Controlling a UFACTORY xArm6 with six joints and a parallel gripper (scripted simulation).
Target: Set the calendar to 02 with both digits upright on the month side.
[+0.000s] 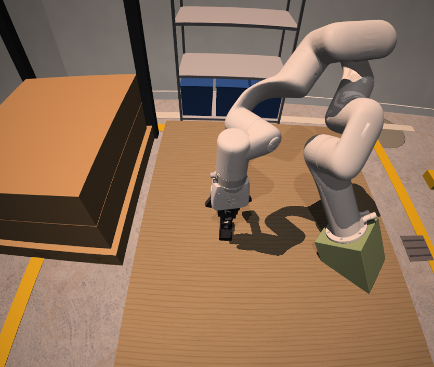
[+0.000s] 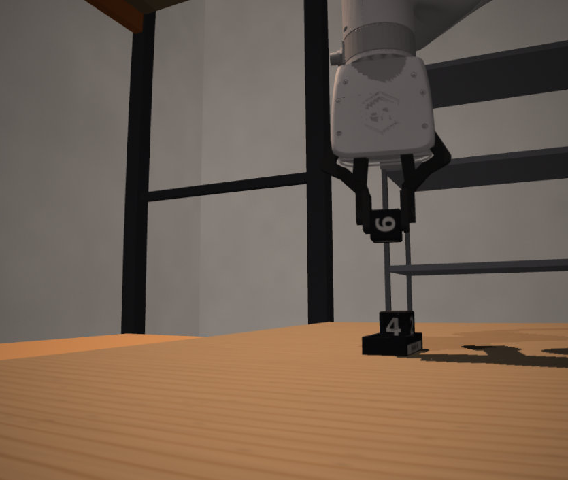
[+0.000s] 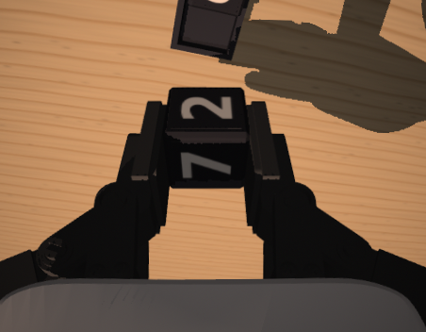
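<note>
My gripper is now 1 cm above the cube. From my hand the other things lie so: black calendar tray (2 cm to the right, 13 cm below).
</note>
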